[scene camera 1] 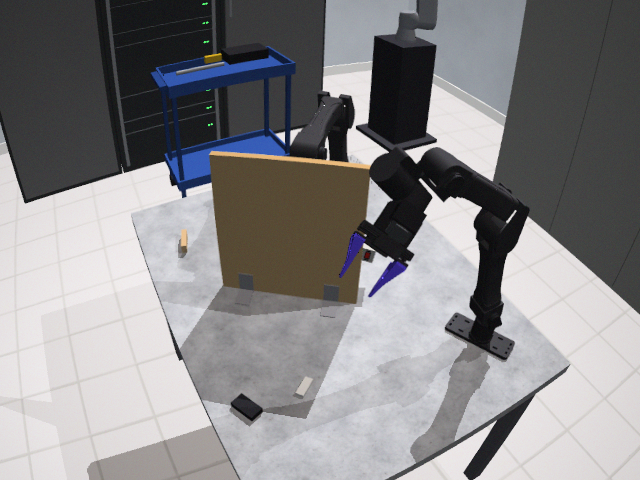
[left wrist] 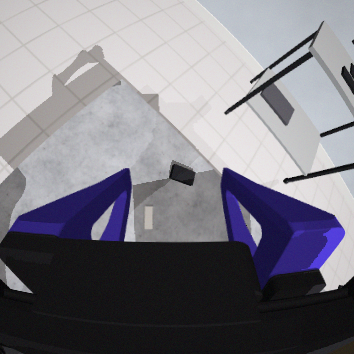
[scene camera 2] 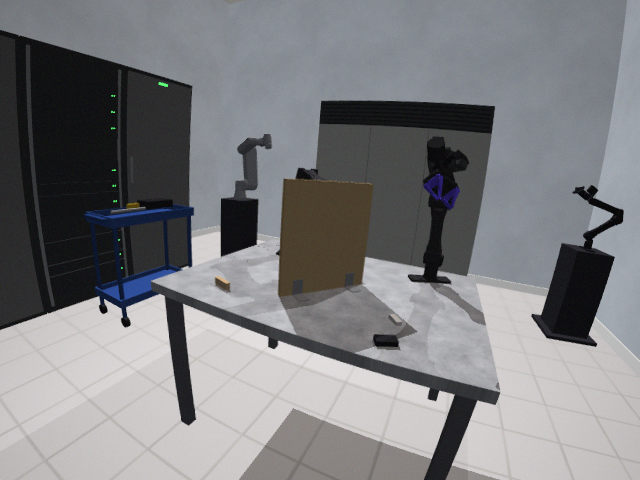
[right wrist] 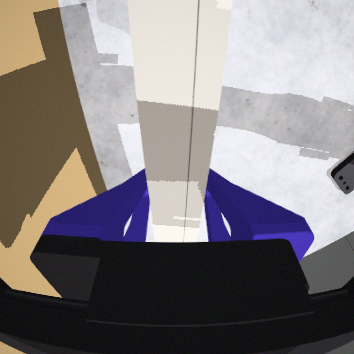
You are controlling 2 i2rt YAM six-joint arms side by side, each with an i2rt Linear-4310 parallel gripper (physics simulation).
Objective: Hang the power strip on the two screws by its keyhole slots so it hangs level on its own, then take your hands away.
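Pixels of known places: left gripper, fingertip midpoint: (scene camera 1: 354, 287) (left wrist: 175, 176) (scene camera 2: 445, 204); right gripper, fingertip midpoint: (right wrist: 176, 175); left arm's base at its link origin: (scene camera 1: 480, 337) (scene camera 2: 429, 279).
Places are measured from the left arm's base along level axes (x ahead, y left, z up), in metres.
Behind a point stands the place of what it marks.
Note:
The power strip (right wrist: 170, 65) {x 0.102, y -0.596, z 0.149 m} is a long cream bar, seen lengthwise in the right wrist view. My right gripper (right wrist: 176, 175) {x 0.070, y -0.537, z 0.127 m} is shut on it near its lower end in that view; the board hides this gripper in the scene views. A small end with a red switch (scene camera 1: 368, 255) {x 0.010, y -0.375, z 0.093 m}, apparently the strip's, shows past the board's right edge. The upright tan board (scene camera 1: 289, 222) {x 0.190, y -0.499, z 0.248 m} (scene camera 2: 325, 237) {x 0.200, y -0.517, z 0.214 m} (right wrist: 25, 40) {x 0.206, y -0.563, z 0.070 m} stands on the table; its back faces the scene cameras, and the screws and keyhole slots do not show. My left gripper (scene camera 1: 355, 285) {x 0.405, y -0.173, z 0.394 m} (scene camera 2: 445, 202) {x 0.405, y -0.173, z 0.394 m} (left wrist: 175, 176) {x 0.405, y -0.173, z 0.394 m} is open and empty, above the table by the board's right edge.
A black box (scene camera 1: 246, 406) {x 0.546, y -0.333, z 0.016 m} (scene camera 2: 385, 340) {x 0.556, y -0.340, z 0.016 m} (left wrist: 182, 173) {x 0.544, y -0.332, z 0.016 m} and a whitish block (scene camera 1: 303, 386) {x 0.413, y -0.274, z 0.011 m} (scene camera 2: 394, 319) {x 0.418, y -0.279, z 0.009 m} (left wrist: 148, 217) {x 0.409, y -0.274, z 0.011 m} lie on the table behind the board. A tan block (scene camera 1: 184, 241) {x 0.247, y -0.878, z 0.027 m} (scene camera 2: 222, 283) {x 0.252, y -0.889, z 0.019 m} lies near the table's left edge. A blue cart (scene camera 1: 232, 80) (scene camera 2: 155, 218) stands beyond.

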